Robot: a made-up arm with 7 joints.
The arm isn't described. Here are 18 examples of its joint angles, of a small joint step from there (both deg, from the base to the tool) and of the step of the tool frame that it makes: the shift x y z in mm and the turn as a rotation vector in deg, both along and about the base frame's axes.
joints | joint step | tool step
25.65 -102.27 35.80 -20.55 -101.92 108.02 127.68 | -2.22 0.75 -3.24 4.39 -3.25 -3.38 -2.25 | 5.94 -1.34 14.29 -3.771 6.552 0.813
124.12 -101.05 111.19 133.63 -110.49 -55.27 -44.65 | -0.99 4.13 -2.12 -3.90 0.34 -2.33 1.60 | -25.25 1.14 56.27 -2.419 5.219 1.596
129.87 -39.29 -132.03 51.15 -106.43 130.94 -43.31 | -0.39 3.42 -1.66 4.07 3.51 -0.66 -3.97 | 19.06 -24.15 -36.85 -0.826 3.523 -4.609
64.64 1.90 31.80 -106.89 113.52 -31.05 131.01 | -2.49 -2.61 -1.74 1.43 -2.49 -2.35 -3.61 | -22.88 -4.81 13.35 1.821 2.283 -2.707
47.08 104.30 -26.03 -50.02 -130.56 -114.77 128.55 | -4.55 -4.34 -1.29 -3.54 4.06 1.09 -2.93 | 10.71 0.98 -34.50 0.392 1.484 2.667
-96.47 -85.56 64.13 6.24 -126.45 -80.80 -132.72 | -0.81 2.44 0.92 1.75 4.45 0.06 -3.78 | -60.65 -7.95 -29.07 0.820 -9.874 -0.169
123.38 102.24 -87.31 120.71 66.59 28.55 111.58 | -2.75 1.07 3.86 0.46 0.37 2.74 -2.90 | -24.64 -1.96 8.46 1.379 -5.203 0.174
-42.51 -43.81 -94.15 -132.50 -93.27 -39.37 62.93 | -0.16 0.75 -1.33 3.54 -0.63 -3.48 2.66 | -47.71 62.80 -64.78 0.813 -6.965 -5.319
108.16 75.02 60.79 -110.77 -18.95 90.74 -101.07 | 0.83 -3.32 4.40 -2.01 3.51 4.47 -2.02 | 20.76 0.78 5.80 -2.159 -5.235 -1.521
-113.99 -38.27 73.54 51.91 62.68 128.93 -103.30 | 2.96 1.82 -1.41 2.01 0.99 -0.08 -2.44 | -40.87 1.62 -11.45 -1.980 -3.295 5.970
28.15 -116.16 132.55 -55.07 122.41 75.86 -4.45 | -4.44 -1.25 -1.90 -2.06 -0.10 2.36 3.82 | -9.81 57.33 13.63 -0.669 3.713 -2.435
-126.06 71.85 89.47 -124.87 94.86 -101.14 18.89 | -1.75 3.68 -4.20 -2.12 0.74 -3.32 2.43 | 94.53 4.56 -68.04 -1.378 -10.863 -2.212
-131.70 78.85 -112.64 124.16 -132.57 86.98 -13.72 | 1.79 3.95 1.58 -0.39 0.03 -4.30 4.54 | -6.87 -30.39 40.01 4.027 0.268 0.403
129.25 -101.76 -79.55 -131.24 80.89 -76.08 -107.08 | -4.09 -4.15 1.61 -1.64 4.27 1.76 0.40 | 59.52 -0.98 54.43 6.094 -5.770 -6.713
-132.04 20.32 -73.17 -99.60 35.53 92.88 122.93 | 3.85 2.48 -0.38 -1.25 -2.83 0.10 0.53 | -48.91 -18.41 -36.17 -3.961 -1.063 4.867
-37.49 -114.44 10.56 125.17 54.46 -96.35 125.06 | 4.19 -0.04 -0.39 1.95 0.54 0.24 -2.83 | -0.08 -32.87 -8.02 0.834 3.829 4.511
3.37 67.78 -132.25 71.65 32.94 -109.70 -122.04 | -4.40 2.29 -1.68 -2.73 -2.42 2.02 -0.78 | -11.23 40.58 -19.60 1.945 -1.702 -3.974
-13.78 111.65 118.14 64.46 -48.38 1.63 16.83 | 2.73 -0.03 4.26 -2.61 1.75 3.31 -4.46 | -89.65 -60.04 29.77 -0.869 8.481 2.364
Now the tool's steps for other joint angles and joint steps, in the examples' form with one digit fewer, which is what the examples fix.
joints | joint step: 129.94 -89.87 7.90 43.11 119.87 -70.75 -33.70 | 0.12 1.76 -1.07 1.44 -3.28 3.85 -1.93
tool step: 92.0 23.6 -25.6 -0.66 2.83 5.46
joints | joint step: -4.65 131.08 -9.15 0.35 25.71 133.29 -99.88 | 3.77 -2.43 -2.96 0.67 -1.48 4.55 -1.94
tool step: -12.4 -46.4 -4.7 -2.31 0.85 -1.38
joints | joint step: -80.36 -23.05 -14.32 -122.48 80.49 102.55 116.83 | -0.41 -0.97 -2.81 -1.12 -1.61 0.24 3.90
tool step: -10.2 -12.1 9.5 0.93 -1.25 -2.85
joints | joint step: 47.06 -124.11 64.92 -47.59 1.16 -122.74 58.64 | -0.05 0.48 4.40 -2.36 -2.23 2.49 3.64
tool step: -68.9 -11.0 15.9 0.06 -7.65 -4.79
